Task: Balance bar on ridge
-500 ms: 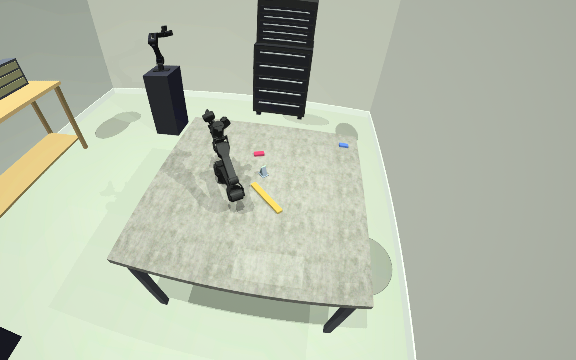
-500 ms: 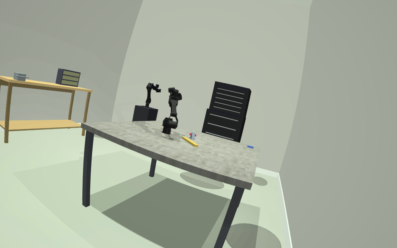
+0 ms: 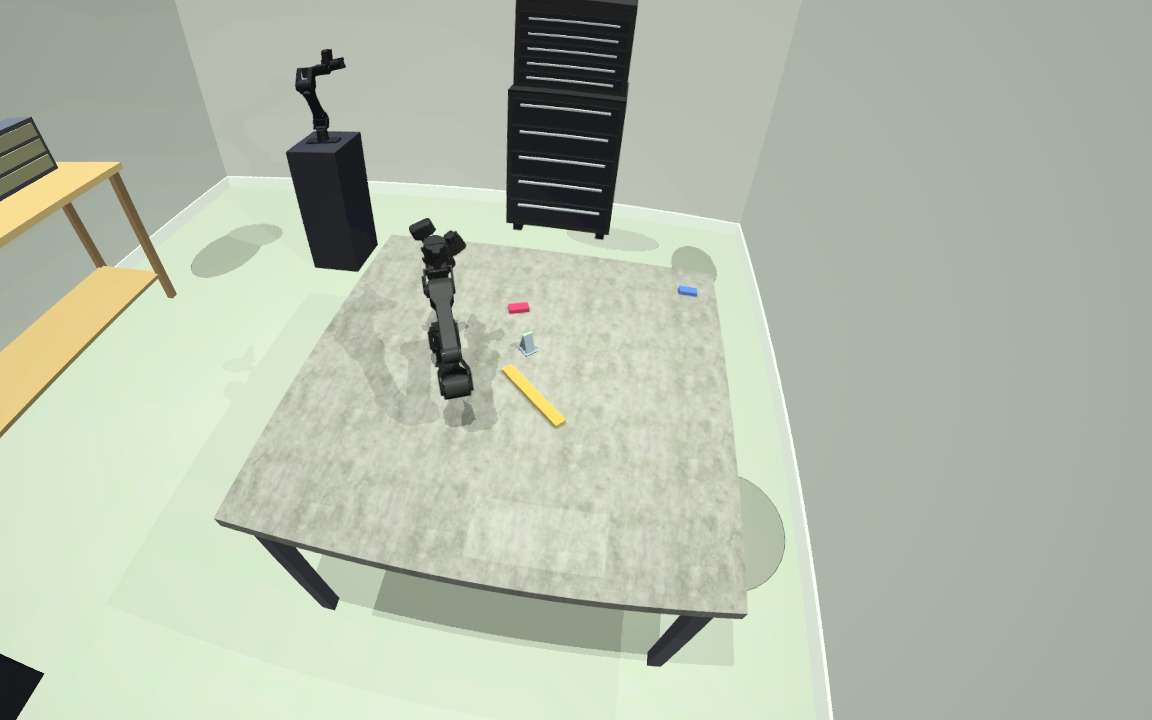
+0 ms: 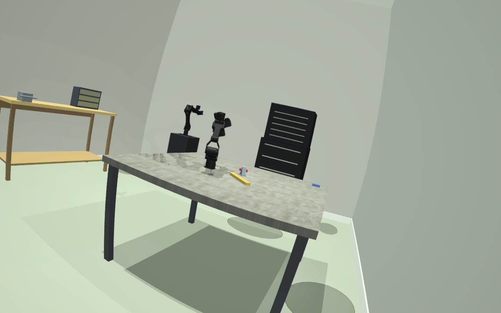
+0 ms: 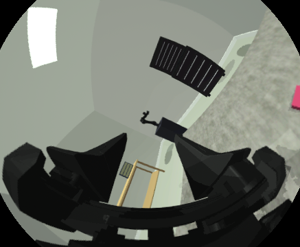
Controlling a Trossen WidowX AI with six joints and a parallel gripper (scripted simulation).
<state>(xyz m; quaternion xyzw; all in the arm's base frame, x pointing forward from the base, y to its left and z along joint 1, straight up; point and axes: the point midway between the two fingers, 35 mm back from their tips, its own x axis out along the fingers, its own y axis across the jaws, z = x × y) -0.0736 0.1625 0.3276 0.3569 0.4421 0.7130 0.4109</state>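
My gripper tip is 360 mm short of the yellow bar, 290 mm to the left of it and 320 mm above it. Also, from my gripper tip: small blue block (830 mm ahead, 310 mm to the left, 320 mm below); then small pink piece (250 mm ahead, 80 mm to the left, 320 mm below).
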